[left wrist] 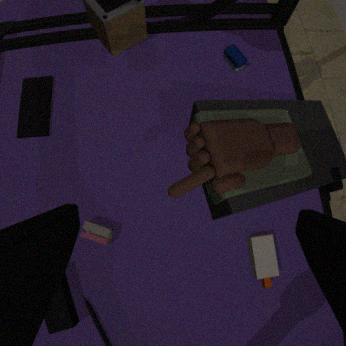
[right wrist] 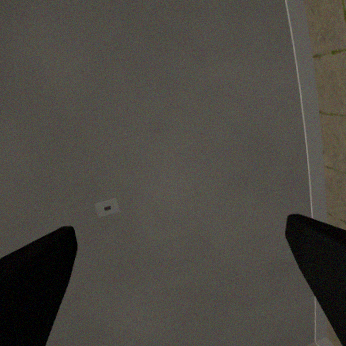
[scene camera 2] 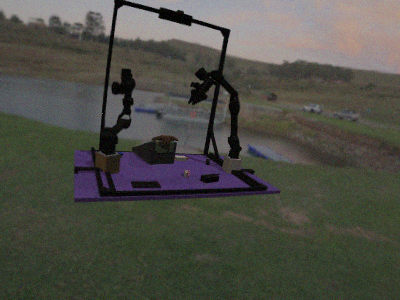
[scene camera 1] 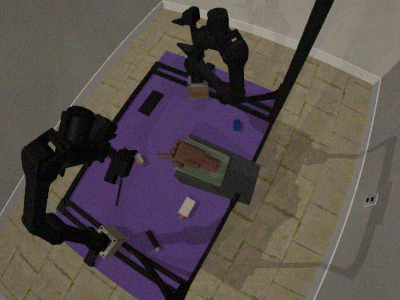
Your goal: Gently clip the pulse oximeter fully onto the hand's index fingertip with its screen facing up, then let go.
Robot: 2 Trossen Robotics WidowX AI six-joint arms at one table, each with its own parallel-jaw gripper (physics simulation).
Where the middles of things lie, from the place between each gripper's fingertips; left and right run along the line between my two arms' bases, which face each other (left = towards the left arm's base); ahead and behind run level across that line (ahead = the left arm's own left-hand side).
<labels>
My right gripper is now 110 mm past the index finger (left wrist: 205, 173), 350 mm to the right of it and 260 mm above it. The rest, counted from my right hand: green pad on grey block (scene camera 1: 216, 178) 310 mm behind, 290 mm to the left, 410 mm below; then white and orange item (left wrist: 261, 249) 250 mm behind, 500 mm to the left, 450 mm below.
Right now my left hand is 240 mm above the index finger, 60 mm to the left of it and 30 mm past it. Round my left hand: green pad on grey block 390 mm below, 230 mm behind, 130 mm to the right; then white and orange item 420 mm below, 170 mm behind, 80 mm to the left.
</labels>
